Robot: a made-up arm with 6 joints.
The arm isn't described. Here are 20 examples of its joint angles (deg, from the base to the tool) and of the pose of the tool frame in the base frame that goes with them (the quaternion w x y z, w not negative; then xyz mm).
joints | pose
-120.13 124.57 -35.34 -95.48 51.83 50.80 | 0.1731 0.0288 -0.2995 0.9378 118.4 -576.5 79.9
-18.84 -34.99 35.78 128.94 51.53 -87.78 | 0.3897 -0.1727 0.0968 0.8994 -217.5 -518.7 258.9
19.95 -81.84 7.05 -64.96 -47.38 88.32 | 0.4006 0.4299 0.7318 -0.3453 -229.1 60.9 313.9
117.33 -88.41 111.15 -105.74 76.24 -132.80 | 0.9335 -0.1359 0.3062 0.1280 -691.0 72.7 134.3
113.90 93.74 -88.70 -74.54 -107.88 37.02 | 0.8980 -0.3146 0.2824 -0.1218 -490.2 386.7 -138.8
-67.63 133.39 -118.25 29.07 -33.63 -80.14 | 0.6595 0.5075 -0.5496 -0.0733 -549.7 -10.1 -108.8
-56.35 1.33 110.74 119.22 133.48 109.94 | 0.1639 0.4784 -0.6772 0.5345 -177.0 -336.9 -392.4
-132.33 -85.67 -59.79 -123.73 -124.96 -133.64 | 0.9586 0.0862 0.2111 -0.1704 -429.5 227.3 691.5
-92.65 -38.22 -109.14 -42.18 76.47 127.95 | 0.7604 0.5454 -0.1193 0.3317 -701.6 -332.9 180.1
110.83 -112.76 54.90 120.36 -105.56 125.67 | 0.3410 0.8047 -0.2823 -0.3957 -660.6 384.4 580.5
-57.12 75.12 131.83 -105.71 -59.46 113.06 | 0.0184 0.4922 0.8050 -0.3307 193.1 -405.9 429.0
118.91 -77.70 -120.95 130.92 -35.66 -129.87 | 0.7838 0.2876 0.5337 -0.1344 -517.7 -96.4 813.4
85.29 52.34 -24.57 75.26 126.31 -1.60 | 0.2481 0.5207 0.7470 -0.3306 -56.3 66.6 634.6
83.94 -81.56 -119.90 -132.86 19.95 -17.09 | 0.3776 0.8930 -0.1887 0.1558 -881.5 -312.1 -154.2
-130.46 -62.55 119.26 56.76 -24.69 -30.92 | 0.0445 0.0168 -0.7989 -0.5996 -237.0 375.7 48.8
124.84 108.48 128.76 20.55 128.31 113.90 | 0.6059 -0.7922 0.0238 0.0693 -603.8 496.7 -132.0
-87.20 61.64 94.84 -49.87 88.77 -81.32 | 0.1826 0.2914 0.8955 0.2826 -19.3 -453.7 351.3
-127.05 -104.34 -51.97 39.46 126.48 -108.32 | 0.2343 -0.1390 0.2402 0.9317 -335.8 -31.6 145.7
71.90 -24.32 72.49 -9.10 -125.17 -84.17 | 0.2493 -0.2674 -0.7747 0.5160 -596.3 -62.4 -47.8
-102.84 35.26 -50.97 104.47 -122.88 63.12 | 0.6915 -0.0468 0.1363 -0.7079 -346.7 216.6 -235.5
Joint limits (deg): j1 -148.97..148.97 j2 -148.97..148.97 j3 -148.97..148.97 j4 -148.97..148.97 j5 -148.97..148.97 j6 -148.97..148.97
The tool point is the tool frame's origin. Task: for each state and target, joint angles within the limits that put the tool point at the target. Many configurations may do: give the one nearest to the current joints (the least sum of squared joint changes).
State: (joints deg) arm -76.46 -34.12 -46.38 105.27 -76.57 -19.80
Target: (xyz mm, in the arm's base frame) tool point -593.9 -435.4 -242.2
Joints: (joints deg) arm -83.44 -7.55 -57.48 95.45 -53.75 -47.43
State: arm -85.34 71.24 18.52 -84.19 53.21 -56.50
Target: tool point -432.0 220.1 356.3
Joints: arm -69.21 72.75 13.35 -113.12 60.66 -65.92
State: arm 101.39 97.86 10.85 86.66 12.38 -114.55
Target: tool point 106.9 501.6 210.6
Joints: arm 136.65 68.84 27.41 71.75 12.86 -109.58
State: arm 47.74 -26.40 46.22 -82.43 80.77 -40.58
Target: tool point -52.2 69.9 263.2
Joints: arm 16.37 -15.83 33.08 -133.70 104.64 -71.27
